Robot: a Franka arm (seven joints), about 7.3 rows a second.
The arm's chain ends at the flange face. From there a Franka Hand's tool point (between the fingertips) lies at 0.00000 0.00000 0.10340 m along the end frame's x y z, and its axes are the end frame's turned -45 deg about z.
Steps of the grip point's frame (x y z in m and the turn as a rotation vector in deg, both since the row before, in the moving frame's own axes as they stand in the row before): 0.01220, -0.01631, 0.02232, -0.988, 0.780, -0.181; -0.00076, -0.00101, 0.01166, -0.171, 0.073, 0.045; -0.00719, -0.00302, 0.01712, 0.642, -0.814, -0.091; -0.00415, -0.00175, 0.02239, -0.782, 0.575, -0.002; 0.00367, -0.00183, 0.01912, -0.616, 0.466, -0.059; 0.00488, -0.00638, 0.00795, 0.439, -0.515, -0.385
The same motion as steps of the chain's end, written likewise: -0.00516, -0.02042, 0.02234, -0.147, 1.250, -0.181; -0.00156, -0.00030, 0.01166, -0.069, 0.173, 0.045; -0.00536, 0.00273, 0.01714, -0.122, -1.030, -0.091; -0.00590, 0.00143, 0.02240, -0.146, 0.960, -0.002; -0.00008, -0.00408, 0.01913, -0.106, 0.765, -0.059; 0.00016, -0.00806, 0.00796, -0.054, -0.675, -0.385
